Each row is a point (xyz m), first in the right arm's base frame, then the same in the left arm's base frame.
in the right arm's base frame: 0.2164 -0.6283 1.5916
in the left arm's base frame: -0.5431 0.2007 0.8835
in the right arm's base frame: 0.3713 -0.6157 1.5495
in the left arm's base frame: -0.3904 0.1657 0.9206
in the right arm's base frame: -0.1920 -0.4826 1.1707
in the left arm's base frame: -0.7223 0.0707 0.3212
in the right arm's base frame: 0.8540 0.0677 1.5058
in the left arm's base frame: 0.3089 0.5903 0.7404
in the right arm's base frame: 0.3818 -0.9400 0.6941
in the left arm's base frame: -0.2585 -0.6448 0.5173
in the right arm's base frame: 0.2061 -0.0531 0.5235
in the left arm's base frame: -0.0201 -0.0853 -0.1731
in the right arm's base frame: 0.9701 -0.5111 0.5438
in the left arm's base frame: 0.4659 -0.4902 0.4543
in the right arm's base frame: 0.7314 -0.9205 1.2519
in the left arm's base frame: -0.1066 -0.2955 1.0546
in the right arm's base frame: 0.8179 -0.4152 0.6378
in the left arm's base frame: 0.3425 -0.3407 0.3941
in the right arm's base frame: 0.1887 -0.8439 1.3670
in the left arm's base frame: -0.5855 -0.1052 0.8353
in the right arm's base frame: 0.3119 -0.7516 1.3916
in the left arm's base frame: -0.4491 -0.0336 0.8593
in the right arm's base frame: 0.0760 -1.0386 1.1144
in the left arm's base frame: -0.6862 -0.4054 0.7163
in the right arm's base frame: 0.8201 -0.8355 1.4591
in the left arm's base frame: -0.0562 -0.1040 1.1917
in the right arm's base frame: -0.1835 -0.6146 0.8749
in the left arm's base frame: -0.6801 -0.2247 0.1950
